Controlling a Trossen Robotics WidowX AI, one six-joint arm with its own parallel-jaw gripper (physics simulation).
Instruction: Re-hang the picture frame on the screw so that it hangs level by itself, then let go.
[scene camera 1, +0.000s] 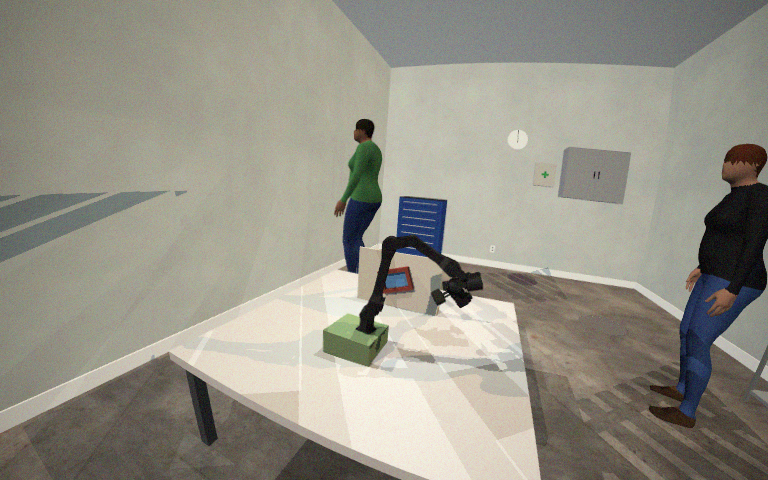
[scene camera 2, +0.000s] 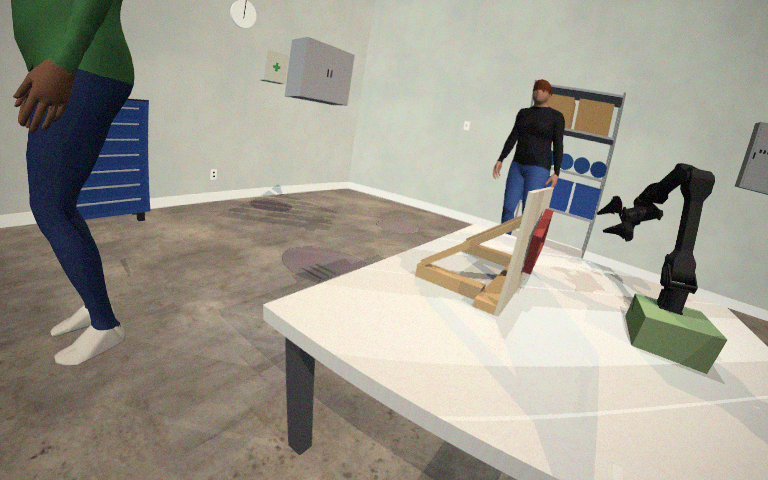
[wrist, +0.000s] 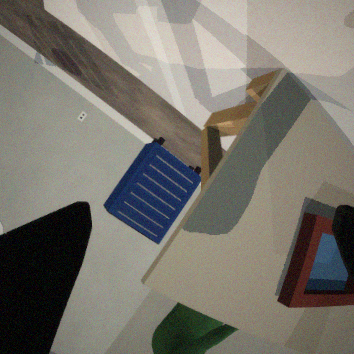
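Pixels of known places: gripper, fingertip midpoint: (scene camera 2: 599, 222) (wrist: 218, 217); arm's base at its link origin: (scene camera 1: 366, 329) (scene camera 2: 669, 308).
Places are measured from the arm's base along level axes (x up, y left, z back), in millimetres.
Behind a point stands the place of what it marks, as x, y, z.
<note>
The red picture frame (scene camera 1: 398, 280) @(74, 72, -435) (scene camera 2: 538, 242) @(91, 183, -401) (wrist: 325, 260) @(77, 74, -435) with a blue picture is on the front of the upright beige board (scene camera 1: 421, 268) @(162, -45, -458) (scene camera 2: 513, 277) @(5, 272, -417) (wrist: 240, 270) @(155, -57, -459). It sits tilted relative to the board's top edge, not level. The arm covers its left edge in scene camera 1, and a finger covers part of it in the wrist view. The screw cannot be made out. My gripper (scene camera 1: 450, 297) @(142, -264, -287) (scene camera 2: 602, 221) @(142, -264, -287) (wrist: 218, 217) @(142, -264, -287) is open and empty, in the air in front of the board and apart from the frame, toward the board's right side in scene camera 1.
Wooden braces (scene camera 2: 453, 277) @(-52, 296, -572) (wrist: 230, 117) @(-59, -94, -630) prop the board from behind on the white table (scene camera 1: 396, 418) @(-90, -281, 266) (scene camera 2: 396, 350) @(-90, 623, -488). The arm stands on a green box (scene camera 1: 345, 342) @(-12, 20, 114) (scene camera 2: 673, 333) @(-19, 138, 6). A blue drawer cabinet (scene camera 1: 421, 223) (wrist: 152, 192) and two people stand beyond the table.
</note>
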